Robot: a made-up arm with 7 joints. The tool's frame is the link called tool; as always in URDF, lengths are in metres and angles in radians. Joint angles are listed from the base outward. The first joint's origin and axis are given. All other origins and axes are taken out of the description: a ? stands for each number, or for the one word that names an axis. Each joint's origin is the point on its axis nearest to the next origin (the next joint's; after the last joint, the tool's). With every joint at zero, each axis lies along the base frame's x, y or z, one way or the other. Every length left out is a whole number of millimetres.
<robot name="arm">
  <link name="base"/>
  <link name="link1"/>
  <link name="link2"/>
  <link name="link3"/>
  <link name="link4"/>
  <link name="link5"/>
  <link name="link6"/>
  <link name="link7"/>
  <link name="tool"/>
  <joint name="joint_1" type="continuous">
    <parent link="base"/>
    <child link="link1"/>
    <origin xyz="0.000 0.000 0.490" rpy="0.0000 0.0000 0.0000"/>
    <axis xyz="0 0 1"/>
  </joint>
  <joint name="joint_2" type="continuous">
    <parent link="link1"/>
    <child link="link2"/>
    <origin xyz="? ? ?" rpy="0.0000 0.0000 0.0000"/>
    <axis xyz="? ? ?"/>
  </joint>
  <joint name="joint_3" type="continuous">
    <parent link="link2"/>
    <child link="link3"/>
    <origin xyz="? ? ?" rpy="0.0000 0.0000 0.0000"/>
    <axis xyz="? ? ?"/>
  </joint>
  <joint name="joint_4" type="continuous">
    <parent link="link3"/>
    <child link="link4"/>
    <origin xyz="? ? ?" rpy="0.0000 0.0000 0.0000"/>
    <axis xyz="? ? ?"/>
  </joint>
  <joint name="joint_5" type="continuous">
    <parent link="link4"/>
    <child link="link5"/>
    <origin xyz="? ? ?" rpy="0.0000 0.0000 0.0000"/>
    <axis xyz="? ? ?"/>
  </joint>
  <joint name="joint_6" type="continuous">
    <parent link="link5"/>
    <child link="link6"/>
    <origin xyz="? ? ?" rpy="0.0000 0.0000 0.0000"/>
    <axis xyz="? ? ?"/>
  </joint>
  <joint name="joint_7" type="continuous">
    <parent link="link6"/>
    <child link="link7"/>
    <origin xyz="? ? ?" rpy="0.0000 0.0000 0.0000"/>
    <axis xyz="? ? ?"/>
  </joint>
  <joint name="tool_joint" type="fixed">
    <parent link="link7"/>
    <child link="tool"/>
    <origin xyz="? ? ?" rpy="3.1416 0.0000 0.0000"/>
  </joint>
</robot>
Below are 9 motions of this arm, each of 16 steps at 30 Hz.
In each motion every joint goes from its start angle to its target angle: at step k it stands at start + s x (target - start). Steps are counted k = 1, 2, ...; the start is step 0. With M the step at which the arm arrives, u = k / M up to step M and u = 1 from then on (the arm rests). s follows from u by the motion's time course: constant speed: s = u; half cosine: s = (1 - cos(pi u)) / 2; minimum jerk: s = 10 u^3 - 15 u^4 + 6 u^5.
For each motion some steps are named. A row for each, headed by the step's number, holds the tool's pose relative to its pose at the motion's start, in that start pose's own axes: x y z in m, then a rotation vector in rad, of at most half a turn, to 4 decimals.
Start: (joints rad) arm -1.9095 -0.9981 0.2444 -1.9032 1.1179 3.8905 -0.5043
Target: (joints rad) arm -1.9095 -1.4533 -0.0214 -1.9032 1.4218 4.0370 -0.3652
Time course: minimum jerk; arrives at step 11
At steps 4, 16:
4: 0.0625 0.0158 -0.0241 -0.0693 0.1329 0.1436
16: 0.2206 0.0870 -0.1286 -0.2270 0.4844 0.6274

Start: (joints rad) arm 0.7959 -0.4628 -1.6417 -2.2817 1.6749 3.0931 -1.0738
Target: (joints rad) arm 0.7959 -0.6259 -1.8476 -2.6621 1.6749 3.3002 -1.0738
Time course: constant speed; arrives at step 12
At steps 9, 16:
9: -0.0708 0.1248 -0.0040 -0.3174 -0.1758 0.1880
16: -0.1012 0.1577 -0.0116 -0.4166 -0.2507 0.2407

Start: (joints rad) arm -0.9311 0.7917 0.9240 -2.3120 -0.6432 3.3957 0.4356
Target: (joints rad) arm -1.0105 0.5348 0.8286 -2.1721 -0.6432 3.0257 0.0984
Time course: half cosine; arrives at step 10
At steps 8, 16:
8: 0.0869 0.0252 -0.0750 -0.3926 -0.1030 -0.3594
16: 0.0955 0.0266 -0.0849 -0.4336 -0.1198 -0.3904

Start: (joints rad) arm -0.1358 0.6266 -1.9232 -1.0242 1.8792 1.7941 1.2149
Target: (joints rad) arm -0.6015 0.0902 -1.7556 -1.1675 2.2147 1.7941 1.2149
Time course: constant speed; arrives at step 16
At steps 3, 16:
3: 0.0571 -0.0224 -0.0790 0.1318 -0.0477 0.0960
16: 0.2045 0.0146 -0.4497 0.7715 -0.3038 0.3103

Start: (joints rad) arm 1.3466 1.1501 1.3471 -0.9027 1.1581 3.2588 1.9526
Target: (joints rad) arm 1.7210 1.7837 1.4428 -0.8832 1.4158 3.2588 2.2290
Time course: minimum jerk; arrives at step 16
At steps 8, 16:
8: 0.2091 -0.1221 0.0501 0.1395 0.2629 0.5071
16: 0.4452 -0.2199 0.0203 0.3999 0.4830 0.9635

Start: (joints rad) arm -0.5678 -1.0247 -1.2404 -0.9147 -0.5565 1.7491 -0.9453
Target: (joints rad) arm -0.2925 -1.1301 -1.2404 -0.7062 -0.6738 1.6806 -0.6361
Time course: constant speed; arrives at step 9
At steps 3, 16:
3: -0.0042 0.0142 0.0305 0.0364 0.0150 0.1137
16: -0.0142 0.0368 0.1045 0.1210 0.0157 0.3528

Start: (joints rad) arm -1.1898 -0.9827 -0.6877 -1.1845 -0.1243 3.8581 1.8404
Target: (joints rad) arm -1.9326 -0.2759 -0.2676 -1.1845 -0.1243 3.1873 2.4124
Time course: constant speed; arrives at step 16
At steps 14, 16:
14: -0.2128 0.3375 -0.0829 -0.9400 0.0859 -0.0997
16: -0.1906 0.3905 -0.1072 -1.0464 0.2029 -0.1422

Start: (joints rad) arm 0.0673 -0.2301 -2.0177 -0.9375 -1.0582 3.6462 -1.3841
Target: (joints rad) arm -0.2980 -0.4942 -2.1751 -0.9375 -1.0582 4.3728 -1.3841
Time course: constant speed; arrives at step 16
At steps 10, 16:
10: -0.1222 -0.1347 -0.1316 -0.1460 -0.0657 -0.1399
16: -0.1918 -0.1872 -0.2393 -0.2311 -0.0839 -0.2389

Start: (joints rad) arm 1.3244 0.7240 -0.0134 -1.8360 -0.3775 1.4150 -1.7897
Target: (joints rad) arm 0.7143 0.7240 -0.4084 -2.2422 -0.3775 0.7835 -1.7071
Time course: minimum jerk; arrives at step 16
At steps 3, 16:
3: -0.0226 -0.0011 0.0202 0.0536 0.0467 0.0232
16: -0.1880 -0.1341 0.4870 1.0604 1.0827 0.0523

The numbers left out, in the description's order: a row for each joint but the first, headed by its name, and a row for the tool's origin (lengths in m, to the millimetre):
joint_2: xyz 0.000 0.000 0.000, axis 0 1 0
joint_3: xyz 0.000 0.000 0.365, axis 0 0 1
joint_4: xyz 0.081 0.000 0.000, axis 0 -1 0
joint_5: xyz -0.082 0.000 0.381, axis 0 0 1
joint_6: xyz 0.000 0.000 0.000, axis 0 -1 0
joint_7: xyz 0.055 0.000 0.000, axis 0 0 -1
tool: xyz 0.000 0.000 0.000

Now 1 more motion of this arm.
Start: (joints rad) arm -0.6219 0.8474 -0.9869 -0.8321 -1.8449 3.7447 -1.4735
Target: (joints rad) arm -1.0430 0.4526 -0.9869 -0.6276 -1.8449 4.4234 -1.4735
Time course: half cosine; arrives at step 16
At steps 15, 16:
15: 0.0321 -0.2485 -0.3376 -0.0786 -0.0613 0.0062
16: 0.0322 -0.2497 -0.3415 -0.0791 -0.0611 0.0051

